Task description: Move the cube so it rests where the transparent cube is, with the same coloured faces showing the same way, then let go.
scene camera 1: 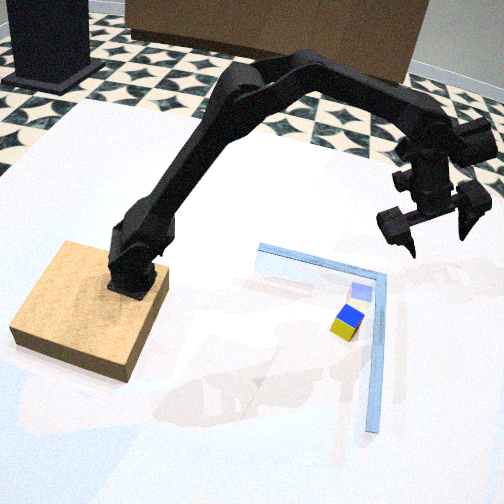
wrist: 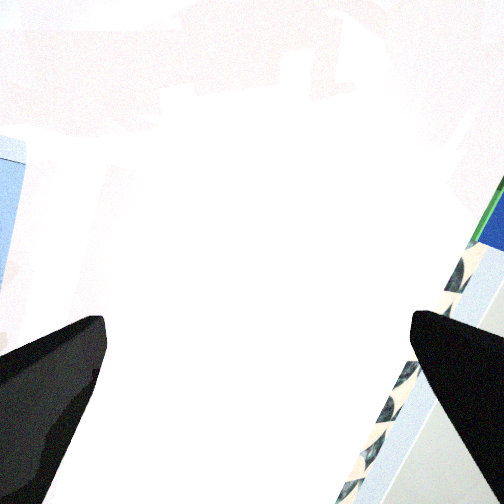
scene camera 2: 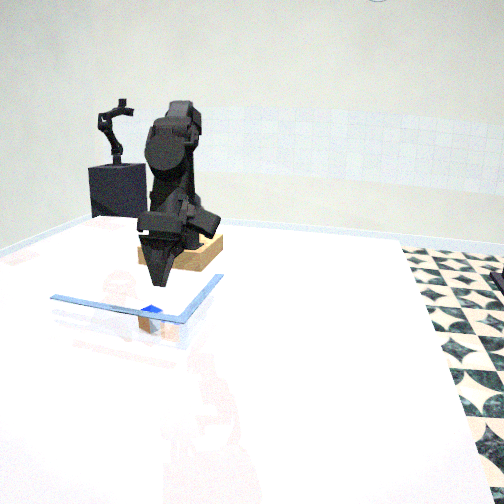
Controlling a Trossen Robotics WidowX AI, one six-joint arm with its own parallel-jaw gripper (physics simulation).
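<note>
The cube (scene camera 1: 348,322), blue on top and yellow on the side facing scene camera 1, rests on the white table inside the light blue L-shaped fence (scene camera 1: 377,345). The transparent cube (scene camera 1: 361,293) sits just behind it, in the fence corner, touching or nearly touching it. In scene camera 2 the cube (scene camera 2: 151,317) shows a blue top by the fence corner. My gripper (scene camera 1: 436,229) is open and empty, raised above the table to the right of the fence. The wrist view shows both dark fingertips (wrist: 250,400) spread wide over bare table.
A wooden block (scene camera 1: 90,307) carries the arm's base at the left. The fence's long bar (scene camera 2: 130,308) runs across in front of the arm. A dark pedestal (scene camera 1: 52,45) stands on the checkered floor beyond the table.
</note>
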